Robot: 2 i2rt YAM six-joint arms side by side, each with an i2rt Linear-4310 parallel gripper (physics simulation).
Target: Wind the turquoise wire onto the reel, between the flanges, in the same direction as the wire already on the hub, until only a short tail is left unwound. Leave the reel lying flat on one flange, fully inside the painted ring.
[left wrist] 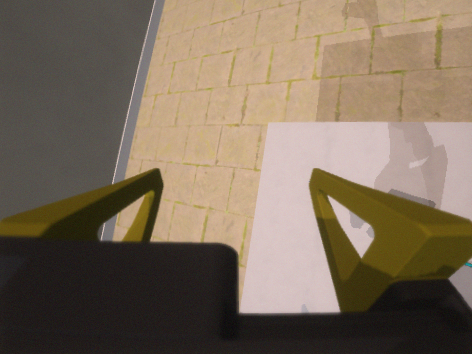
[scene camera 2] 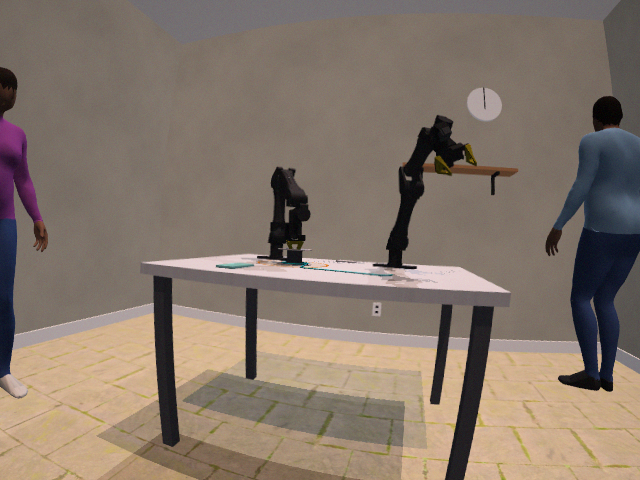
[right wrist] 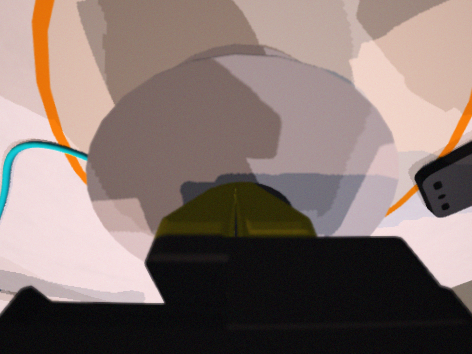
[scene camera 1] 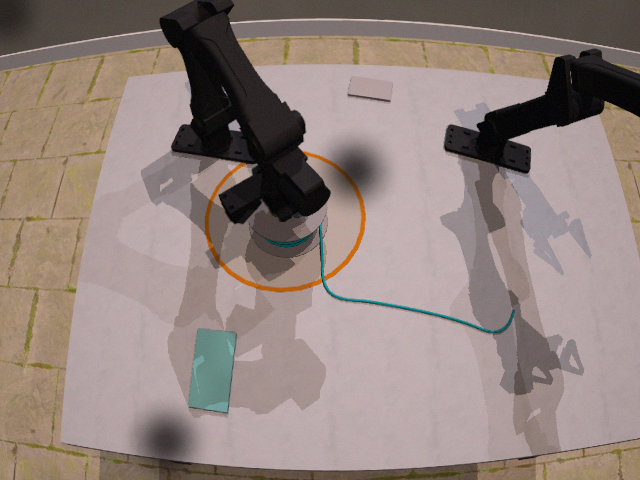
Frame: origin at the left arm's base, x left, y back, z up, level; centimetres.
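Where they show: left gripper, between the fingertips: [left wrist: 236, 176] [scene camera 2: 464, 169]; right gripper, between the fingertips: [scene camera 2: 294, 257] [right wrist: 235, 176] [scene camera 1: 287, 216]; left arm's base, origin of its link: [scene camera 2: 394, 267] [scene camera 1: 488, 149]; right arm's base, origin of its link: [scene camera 2: 276, 259] [scene camera 1: 217, 144].
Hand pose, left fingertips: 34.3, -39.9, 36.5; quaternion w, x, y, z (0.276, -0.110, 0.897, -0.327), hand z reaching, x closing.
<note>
Things, the pixels of their top centre, and the offset from my left fingertips, as dx, dy, dz.
- reel, centre of its top: [right wrist: 241, 222] [scene camera 1: 285, 204] [scene camera 2: 294, 249] -70.5, +11.6, -30.0
- teal rectangular block, centre of its top: [scene camera 1: 211, 370] [scene camera 2: 235, 264] -75.0, -20.4, -35.7
- pale flat block, centre of its top: [scene camera 1: 370, 87] -62.8, +48.9, -35.9
The reel [scene camera 1: 266, 227] [scene camera 2: 294, 256] [right wrist: 240, 115] lies flat on one flange inside the orange ring [scene camera 1: 363, 217] [right wrist: 42, 50]; its flanges are see-through. Some turquoise wire shows between them. The turquoise wire [scene camera 1: 413, 308] [scene camera 2: 351, 271] [right wrist: 37, 145] leaves the reel at its right side in scene camera 1, crosses the ring and runs right to a curled free end. My right gripper [scene camera 2: 295, 244] [right wrist: 235, 176] is shut and empty, pointing down at the reel's dark central hub; whether its tips are inside the hub's opening is hidden. My left gripper [scene camera 2: 461, 166] [left wrist: 236, 176] is open and empty, high above the table.
A teal rectangular block [scene camera 1: 212, 370] [scene camera 2: 235, 265] lies below and left of the ring in scene camera 1. A pale flat block [scene camera 1: 370, 88] lies near the top edge. The left arm's base [scene camera 1: 486, 148] stands right of the ring. A wall shelf [scene camera 2: 496, 170] is behind the left arm.
</note>
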